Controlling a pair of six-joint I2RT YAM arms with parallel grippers.
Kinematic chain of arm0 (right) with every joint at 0, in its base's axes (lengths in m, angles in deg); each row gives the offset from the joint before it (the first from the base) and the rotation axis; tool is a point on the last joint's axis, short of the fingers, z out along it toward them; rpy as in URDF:
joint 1: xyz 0 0 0.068 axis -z
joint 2: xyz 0.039 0.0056 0.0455 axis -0.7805 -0.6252 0
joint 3: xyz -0.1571 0.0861 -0.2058 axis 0.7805 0.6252 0
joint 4: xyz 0.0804 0.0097 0.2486 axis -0.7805 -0.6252 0
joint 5: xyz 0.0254 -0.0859 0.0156 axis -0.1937 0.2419 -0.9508
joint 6: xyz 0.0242 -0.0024 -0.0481 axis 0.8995 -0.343 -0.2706
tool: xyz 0 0 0 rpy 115.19 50.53 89.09
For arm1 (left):
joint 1: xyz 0 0 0.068 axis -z
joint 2: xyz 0.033 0.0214 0.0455 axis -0.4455 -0.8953 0
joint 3: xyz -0.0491 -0.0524 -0.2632 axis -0.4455 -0.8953 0
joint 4: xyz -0.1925 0.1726 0.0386 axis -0.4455 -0.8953 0
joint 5: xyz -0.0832 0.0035 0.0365 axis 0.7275 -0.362 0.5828
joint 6: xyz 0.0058 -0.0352 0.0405 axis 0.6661 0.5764 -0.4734
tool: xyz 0 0 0 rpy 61.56 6.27 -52.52
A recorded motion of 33 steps. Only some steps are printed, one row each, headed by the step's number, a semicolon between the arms.
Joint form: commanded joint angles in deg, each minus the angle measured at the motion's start. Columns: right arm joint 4, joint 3, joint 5, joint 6, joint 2, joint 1; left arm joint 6, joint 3, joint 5, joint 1, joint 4, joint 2.
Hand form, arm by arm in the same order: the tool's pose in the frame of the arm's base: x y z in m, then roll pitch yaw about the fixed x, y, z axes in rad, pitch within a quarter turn. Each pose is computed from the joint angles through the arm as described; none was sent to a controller.
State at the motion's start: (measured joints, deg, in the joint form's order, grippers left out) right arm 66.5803 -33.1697 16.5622 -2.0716 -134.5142 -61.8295; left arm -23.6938 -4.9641 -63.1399 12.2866 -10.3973 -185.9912
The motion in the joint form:
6: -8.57 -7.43 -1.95 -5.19 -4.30 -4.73; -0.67 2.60 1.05 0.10 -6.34 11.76
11: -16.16 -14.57 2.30 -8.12 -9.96 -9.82; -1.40 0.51 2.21 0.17 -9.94 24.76
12: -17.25 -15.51 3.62 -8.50 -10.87 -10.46; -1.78 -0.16 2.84 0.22 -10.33 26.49
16: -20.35 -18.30 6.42 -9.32 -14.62 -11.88; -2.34 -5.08 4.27 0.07 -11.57 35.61
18: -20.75 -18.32 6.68 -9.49 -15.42 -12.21; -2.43 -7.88 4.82 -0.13 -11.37 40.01
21: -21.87 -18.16 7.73 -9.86 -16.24 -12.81; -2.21 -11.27 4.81 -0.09 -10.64 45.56
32: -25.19 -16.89 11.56 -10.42 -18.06 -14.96; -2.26 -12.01 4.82 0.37 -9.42 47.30
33: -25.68 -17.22 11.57 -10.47 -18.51 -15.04; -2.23 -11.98 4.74 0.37 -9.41 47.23
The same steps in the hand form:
6: 0.2929 0.0893 0.2073 2.7051 0.4318 3.0273; 0.2418 -0.1886 0.2526 -3.0956 0.4087 2.9220
11: 0.3017 0.1188 0.2073 2.8317 0.3726 -3.1091; 0.2047 -0.1601 0.2985 -3.0198 0.5157 2.9343
12: 0.3029 0.1223 0.2062 2.8616 0.3636 -3.0910; 0.1989 -0.1562 0.3016 -3.0077 0.5226 2.9283
16: 0.3087 0.1315 0.1971 2.9348 0.3130 -3.0476; 0.1697 -0.1330 0.3081 -2.9643 0.5607 2.9319
18: 0.3084 0.1334 0.1925 2.9462 0.2952 -3.0372; 0.1570 -0.1224 0.3076 -2.9399 0.5854 2.9419
21: 0.3059 0.1354 0.1865 2.9762 0.2661 -3.0180; 0.1418 -0.1104 0.3064 -2.9088 0.6293 2.9621
32: 0.2941 0.1410 0.1692 3.0737 0.1773 -2.9658; 0.1375 -0.1088 0.3086 -2.8859 0.6634 2.9671
33: 0.2945 0.1417 0.1681 3.0769 0.1671 -2.9630; 0.1378 -0.1089 0.3086 -2.8870 0.6633 2.9677

